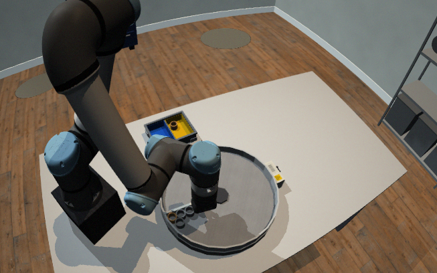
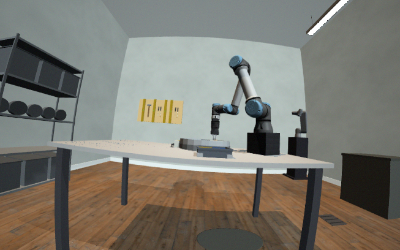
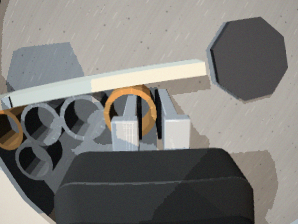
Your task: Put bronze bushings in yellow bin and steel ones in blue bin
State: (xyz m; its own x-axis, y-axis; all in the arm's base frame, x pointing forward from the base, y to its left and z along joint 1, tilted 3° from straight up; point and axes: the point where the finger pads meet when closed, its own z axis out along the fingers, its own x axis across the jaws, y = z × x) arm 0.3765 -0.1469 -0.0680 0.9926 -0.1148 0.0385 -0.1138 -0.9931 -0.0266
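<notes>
My gripper is now 3 cm short of the bin, 40 cm to the right of it and 6 cm above it. Round my hand: round grey turntable: 8 cm ahead, 2 cm to the left, 3 cm below.
</notes>
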